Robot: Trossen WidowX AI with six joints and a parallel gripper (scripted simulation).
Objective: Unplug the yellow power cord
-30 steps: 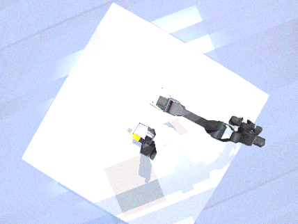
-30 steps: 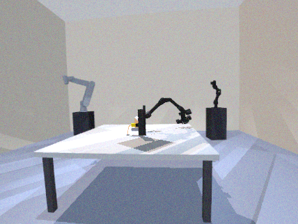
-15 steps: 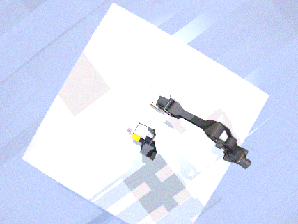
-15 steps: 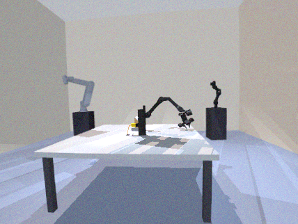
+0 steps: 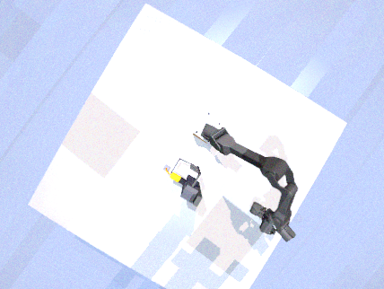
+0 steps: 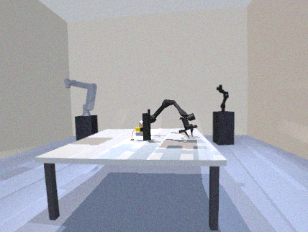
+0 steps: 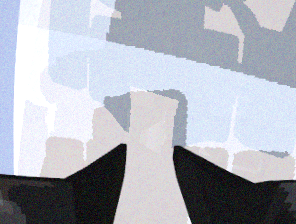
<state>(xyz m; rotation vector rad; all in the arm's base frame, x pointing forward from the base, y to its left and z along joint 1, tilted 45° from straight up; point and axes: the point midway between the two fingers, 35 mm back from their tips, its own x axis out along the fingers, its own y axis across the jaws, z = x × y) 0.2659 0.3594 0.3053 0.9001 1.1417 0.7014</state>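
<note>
Right now the yellow plug is 510 mm to the right of my gripper tip and 100 mm above it.
</note>
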